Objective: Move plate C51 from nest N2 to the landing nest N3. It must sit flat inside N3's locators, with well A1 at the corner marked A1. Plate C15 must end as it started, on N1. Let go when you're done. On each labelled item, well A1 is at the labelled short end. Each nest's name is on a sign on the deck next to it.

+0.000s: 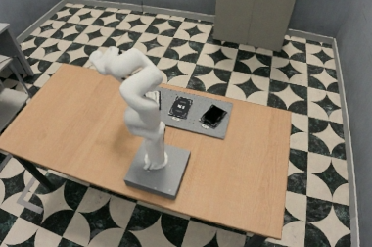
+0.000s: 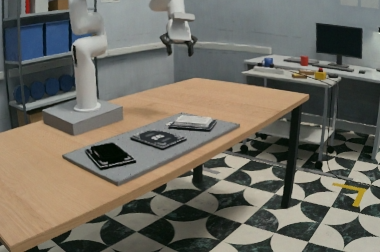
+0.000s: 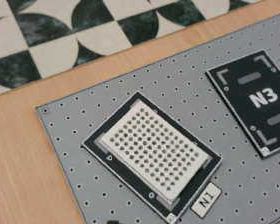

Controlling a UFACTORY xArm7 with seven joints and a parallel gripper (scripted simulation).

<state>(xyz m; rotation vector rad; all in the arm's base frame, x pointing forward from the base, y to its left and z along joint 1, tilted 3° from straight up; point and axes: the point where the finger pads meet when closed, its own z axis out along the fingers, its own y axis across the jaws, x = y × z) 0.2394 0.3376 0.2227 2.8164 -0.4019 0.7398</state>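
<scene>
My gripper is now 200 mm short of the black plate, 470 mm to the left of it and 250 mm above it. The rest, counted from my hand: pale plate: 130 mm ahead, 50 mm to the right, 250 mm below.
</scene>
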